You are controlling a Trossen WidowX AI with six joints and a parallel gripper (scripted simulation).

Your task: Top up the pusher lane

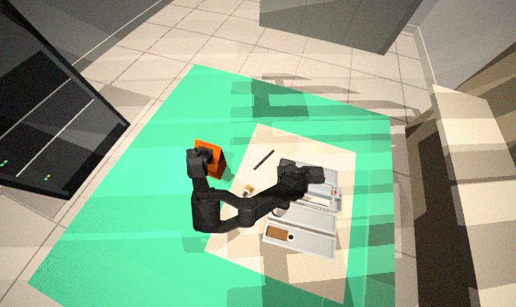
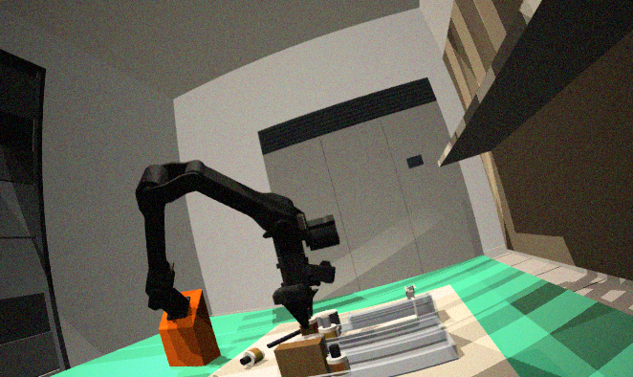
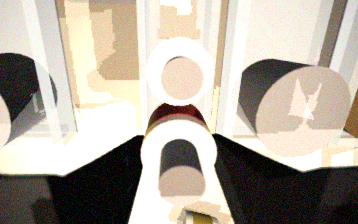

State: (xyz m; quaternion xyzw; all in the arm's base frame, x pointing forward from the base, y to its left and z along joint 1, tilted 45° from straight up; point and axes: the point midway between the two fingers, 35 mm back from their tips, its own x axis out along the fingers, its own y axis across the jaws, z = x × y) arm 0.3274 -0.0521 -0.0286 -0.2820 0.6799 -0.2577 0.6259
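The grey lane rack is 150 mm ahead of my gripper tip, 30 mm to the left of it and 40 mm below it. The rest, counted from my gripper tip: brown box (30 mm ahead, 170 mm to the right, 20 mm below); then pusher plate (140 mm ahead, 40 mm to the left, 10 mm below); then black rod (100 mm behind, 130 mm to the left, 50 mm below).
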